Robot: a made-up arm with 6 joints. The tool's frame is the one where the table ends. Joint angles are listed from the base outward.
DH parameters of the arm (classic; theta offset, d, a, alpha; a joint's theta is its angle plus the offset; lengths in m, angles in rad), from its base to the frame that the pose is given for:
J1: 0 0.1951 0 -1.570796
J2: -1.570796 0 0.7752 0
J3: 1.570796 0.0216 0 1.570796
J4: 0 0.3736 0 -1.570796
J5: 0 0 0 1.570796
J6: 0 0.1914 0 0
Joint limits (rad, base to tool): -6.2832..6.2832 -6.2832..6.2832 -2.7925..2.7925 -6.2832..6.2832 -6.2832..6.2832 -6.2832..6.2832
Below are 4 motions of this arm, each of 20 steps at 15 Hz.
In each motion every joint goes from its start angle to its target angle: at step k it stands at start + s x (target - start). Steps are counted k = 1, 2, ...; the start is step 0. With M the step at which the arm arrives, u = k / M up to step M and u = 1 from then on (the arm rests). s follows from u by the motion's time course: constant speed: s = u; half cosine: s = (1 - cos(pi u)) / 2; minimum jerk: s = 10 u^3 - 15 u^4 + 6 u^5.
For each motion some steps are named. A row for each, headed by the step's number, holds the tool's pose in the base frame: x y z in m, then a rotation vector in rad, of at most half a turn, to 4 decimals.
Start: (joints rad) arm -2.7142 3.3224 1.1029 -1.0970 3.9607 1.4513
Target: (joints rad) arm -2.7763 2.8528 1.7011 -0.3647 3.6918 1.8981
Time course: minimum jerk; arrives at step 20
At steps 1, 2, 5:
1: 0.3825 0.0138 -0.6975 1.3382 -1.0665 0.3631
2: 0.3796 0.0130 -0.6983 1.3383 -1.0709 0.3594
5: 0.3420 0.0023 -0.7064 1.3391 -1.1256 0.3105

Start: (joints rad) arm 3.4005 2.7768 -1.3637 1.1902 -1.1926 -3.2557
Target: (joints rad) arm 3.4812 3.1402 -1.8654 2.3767 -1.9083 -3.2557
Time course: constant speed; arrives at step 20
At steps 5, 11, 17, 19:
5: -0.6325 -0.0093 -0.4571 -1.4365 -0.2919 0.4236
11: -0.5255 0.0061 -0.5337 -1.8398 -0.2108 0.3331
17: -0.4114 -0.0033 -0.5946 -2.2252 -0.2098 0.1663
19: -0.3714 -0.0104 -0.6086 -2.3456 -0.2312 0.0934

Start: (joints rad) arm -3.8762 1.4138 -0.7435 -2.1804 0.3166 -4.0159
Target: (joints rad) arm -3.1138 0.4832 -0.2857 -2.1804 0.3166 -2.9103
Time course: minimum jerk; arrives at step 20
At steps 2, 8, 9, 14, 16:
2: -0.7889 0.7398 0.7802 -0.4395 0.5393 2.3485
8: -0.8186 0.4703 1.0329 -0.2815 0.5643 2.9550
9: -0.8015 0.3921 1.0997 0.2210 -0.5533 -3.0346
14: -0.5723 0.0828 1.3631 -0.0714 -0.3329 -2.2447
16: -0.4867 0.0352 1.4103 -0.1247 -0.2874 -2.0451

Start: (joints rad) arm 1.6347 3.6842 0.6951 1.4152 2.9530 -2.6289
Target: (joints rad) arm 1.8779 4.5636 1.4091 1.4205 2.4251 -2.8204
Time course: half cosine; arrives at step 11
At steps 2, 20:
2: -0.0122 -0.6335 -0.4710 -0.2266 -1.5881 -1.8256
20: 0.1085 -0.8246 0.3042 -0.0556 -2.3326 -0.1320

